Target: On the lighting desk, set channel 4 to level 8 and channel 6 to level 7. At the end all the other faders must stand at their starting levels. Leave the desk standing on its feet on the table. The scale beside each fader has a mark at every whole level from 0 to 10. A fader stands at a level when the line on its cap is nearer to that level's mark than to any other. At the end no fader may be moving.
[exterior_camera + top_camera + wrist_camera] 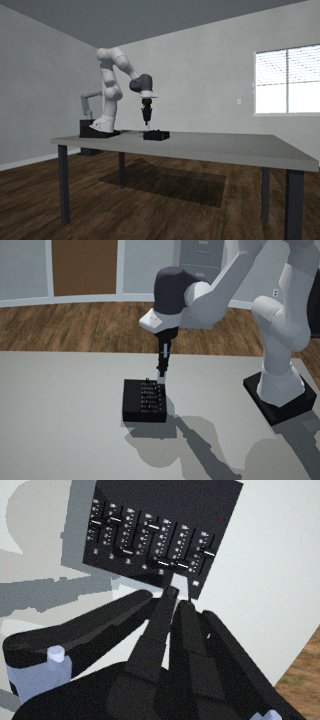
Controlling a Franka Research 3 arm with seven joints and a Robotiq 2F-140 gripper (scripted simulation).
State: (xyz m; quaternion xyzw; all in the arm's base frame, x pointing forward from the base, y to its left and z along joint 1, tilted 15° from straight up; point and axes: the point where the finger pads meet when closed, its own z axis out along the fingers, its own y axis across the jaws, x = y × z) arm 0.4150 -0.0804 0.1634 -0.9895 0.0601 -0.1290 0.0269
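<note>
Now: the fader cap 40 mm ahead of my hand, 30 mm to the right of it and 40 mm below it.
</note>
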